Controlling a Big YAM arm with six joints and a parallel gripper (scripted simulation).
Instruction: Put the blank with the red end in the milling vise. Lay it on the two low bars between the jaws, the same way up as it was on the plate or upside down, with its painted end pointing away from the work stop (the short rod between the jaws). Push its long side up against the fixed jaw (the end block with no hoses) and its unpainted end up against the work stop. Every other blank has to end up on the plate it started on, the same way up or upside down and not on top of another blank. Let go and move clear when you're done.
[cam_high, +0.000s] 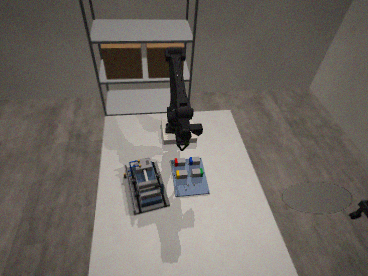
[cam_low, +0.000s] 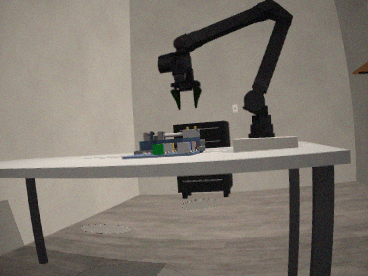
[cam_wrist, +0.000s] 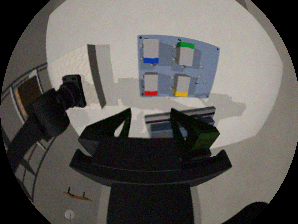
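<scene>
My hand is 15 cm above the red-ended blank. The rest, counted from my hand: yellow-ended blank 15 cm below, 9 cm ahead, 1 cm to the left; then blue-ended blank 15 cm below, 9 cm to the left, 1 cm behind; then green-ended blank 15 cm below, 10 cm to the left, 8 cm ahead.
</scene>
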